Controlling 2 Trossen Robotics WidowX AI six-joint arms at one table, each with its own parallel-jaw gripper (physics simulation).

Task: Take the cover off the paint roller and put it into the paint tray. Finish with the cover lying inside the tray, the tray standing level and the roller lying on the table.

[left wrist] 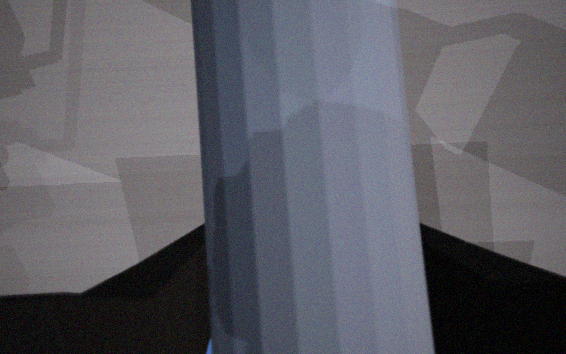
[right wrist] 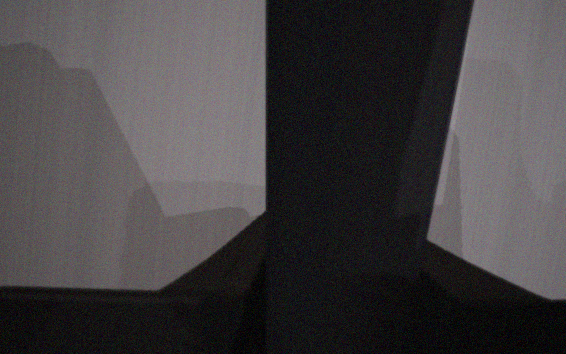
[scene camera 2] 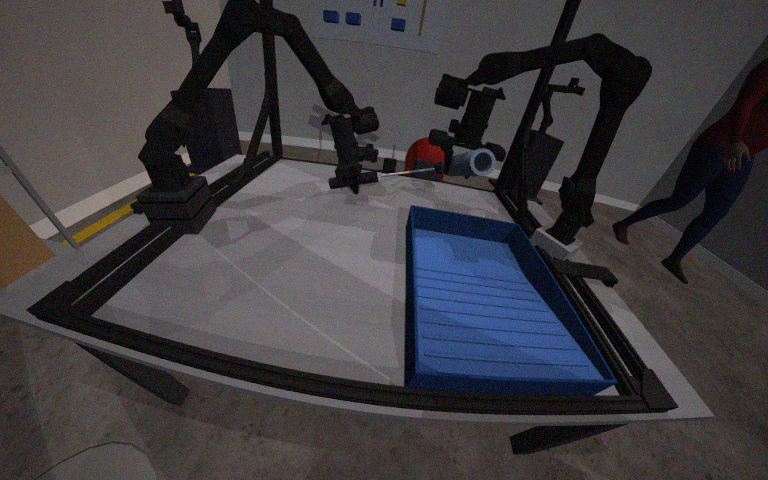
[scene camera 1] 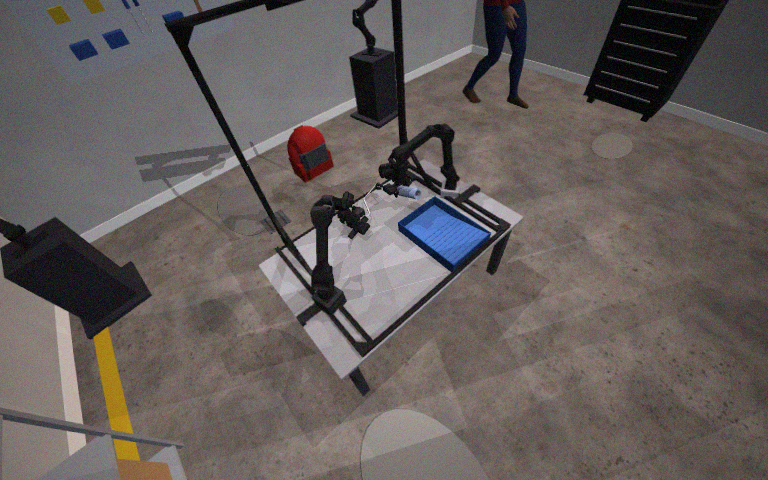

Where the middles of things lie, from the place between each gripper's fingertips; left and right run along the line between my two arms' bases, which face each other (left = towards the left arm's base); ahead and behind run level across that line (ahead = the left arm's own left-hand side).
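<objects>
The pale blue roller cover [scene camera 2: 481, 162] is 9 cm ahead of my right hand, 25 cm to the left of it and 15 cm above it. As for the blue paint tray [scene camera 2: 483, 313], it's 35 cm ahead of my right hand, 25 cm to the left of it and 2 cm above it.
The pale blue roller cover is 4 cm above my left hand and 2 cm ahead of it. And the blue paint tray is 29 cm ahead of my left hand, 1 cm to the right of it and 9 cm below it.
</objects>
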